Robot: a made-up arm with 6 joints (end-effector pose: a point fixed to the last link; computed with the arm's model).
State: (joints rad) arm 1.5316 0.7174 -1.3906 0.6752 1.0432 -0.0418
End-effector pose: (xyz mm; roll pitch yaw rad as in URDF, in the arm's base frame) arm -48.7 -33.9 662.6 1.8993 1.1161 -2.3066
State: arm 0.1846 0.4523 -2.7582 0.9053 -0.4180 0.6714
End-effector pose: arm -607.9 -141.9 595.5 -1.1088 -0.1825 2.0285
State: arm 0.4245 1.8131 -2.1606 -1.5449 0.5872 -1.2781
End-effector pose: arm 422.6 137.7 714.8 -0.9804 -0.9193 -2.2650
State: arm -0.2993 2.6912 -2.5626 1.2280 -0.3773 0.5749
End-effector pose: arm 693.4 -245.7 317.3 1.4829 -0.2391 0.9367
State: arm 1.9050 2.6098 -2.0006 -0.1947 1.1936 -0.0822
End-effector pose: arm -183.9 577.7 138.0 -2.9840 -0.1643 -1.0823
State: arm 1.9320 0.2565 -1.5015 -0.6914 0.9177 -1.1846
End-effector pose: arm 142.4 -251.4 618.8 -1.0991 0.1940 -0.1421
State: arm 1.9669 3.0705 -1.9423 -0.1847 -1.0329 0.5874
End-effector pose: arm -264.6 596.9 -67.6 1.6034 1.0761 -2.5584
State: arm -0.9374 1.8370 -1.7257 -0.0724 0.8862 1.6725
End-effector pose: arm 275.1 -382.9 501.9 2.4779 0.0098 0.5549
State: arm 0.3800 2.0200 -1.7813 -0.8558 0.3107 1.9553
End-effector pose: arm 532.4 190.8 472.2 1.9705 0.4981 1.9018
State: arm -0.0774 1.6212 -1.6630 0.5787 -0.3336 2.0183
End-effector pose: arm 402.4 -46.9 669.9 0.8350 -0.9445 1.9302
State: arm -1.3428 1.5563 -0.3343 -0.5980 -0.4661 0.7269
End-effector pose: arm 75.8 -229.0 308.1 2.7106 0.7690 1.5551
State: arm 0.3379 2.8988 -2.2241 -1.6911 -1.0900 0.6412
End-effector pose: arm 605.9 294.5 61.0 -2.2875 1.0180 -0.6548
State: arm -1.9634 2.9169 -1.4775 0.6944 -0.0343 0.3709
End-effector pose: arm -199.2 -476.2 -121.6 2.9364 0.1366 0.0964
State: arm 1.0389 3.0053 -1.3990 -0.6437 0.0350 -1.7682
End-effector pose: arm 233.6 393.3 -170.7 -3.1414 -0.0317 0.3087
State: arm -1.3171 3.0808 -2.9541 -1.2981 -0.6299 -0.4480
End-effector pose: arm 234.7 -707.7 159.9 -1.4412 -0.2012 -2.3051
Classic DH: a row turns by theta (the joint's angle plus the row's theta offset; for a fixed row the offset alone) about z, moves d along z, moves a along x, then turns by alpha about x. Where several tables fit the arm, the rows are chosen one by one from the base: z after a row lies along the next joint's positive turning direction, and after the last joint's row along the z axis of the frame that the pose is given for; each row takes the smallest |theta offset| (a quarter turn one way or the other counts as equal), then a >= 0, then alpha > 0; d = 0 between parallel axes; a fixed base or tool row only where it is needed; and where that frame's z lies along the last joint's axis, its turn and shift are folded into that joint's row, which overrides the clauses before.
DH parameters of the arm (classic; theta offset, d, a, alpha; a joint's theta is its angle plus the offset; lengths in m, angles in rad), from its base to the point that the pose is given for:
joint 1: 0 0.1681 0 -1.5708
joint 2: 0.1358 0 -0.4202 0
joint 3: 1.3478 0 -0.0222 1.5708
joint 4: 0 0.253 0 -1.5708
joint 5: 0 0 0.0001 1.5708
joint 6: 0 0.0875 0 0

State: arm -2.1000 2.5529 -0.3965 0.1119 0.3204 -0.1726
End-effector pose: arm -104.7 -185.1 59.4 3.0362 -0.8123 1.1381
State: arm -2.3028 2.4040 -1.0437 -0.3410 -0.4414 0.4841
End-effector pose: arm -324.0 -379.2 105.3 2.8554 0.6794 0.6172
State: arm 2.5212 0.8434 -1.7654 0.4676 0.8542 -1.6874
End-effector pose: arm 13.6 -46.3 760.0 -1.3703 0.1282 1.3304
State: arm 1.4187 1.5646 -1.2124 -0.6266 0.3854 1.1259
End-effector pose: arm 76.0 368.2 492.9 2.6019 0.8950 -2.6420
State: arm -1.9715 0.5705 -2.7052 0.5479 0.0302 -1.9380
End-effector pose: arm 212.7 498.3 699.6 0.6157 -0.1179 2.8788
